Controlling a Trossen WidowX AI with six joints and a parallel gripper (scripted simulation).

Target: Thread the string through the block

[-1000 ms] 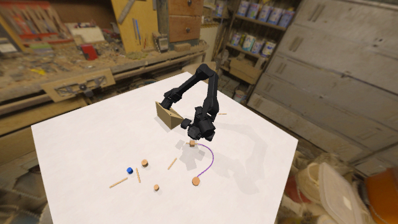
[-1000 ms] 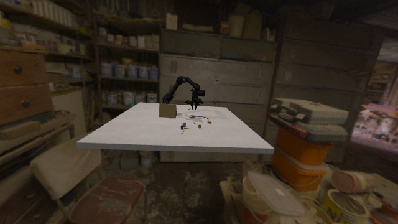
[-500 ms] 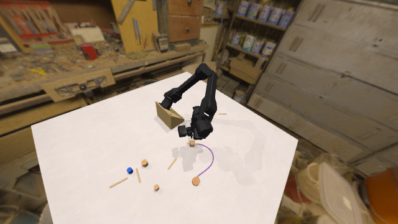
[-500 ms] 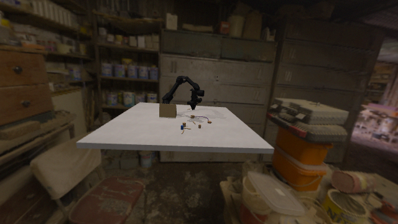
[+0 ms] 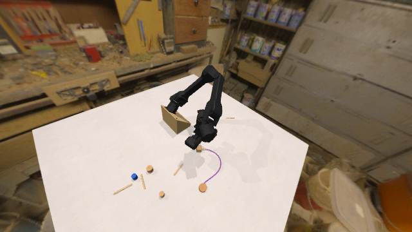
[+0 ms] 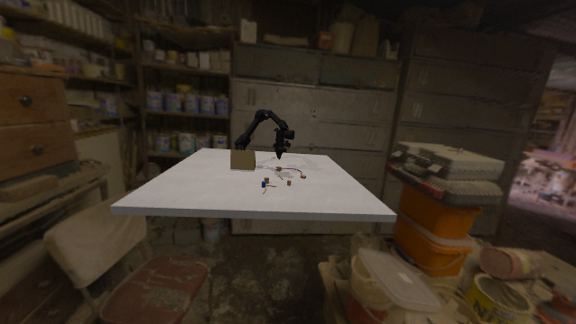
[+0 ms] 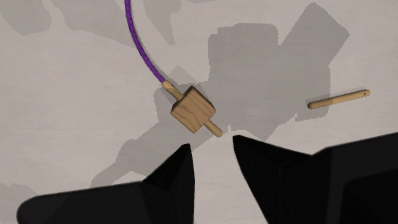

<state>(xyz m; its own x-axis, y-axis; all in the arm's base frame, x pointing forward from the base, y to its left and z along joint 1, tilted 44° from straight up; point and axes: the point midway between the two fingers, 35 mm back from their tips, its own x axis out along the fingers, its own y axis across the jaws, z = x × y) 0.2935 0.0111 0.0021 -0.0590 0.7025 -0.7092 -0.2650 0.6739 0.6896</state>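
My gripper tip is 80 mm above the small wooden block and 10 mm to the right of it. Also, from my gripper tip: round wooden button: 180 mm ahead, 110 mm to the right, 90 mm below; thin wooden stick: 80 mm below, 20 mm to the left, 10 mm ahead; blue cylinder: 340 mm to the right, 80 mm below, 70 mm behind.
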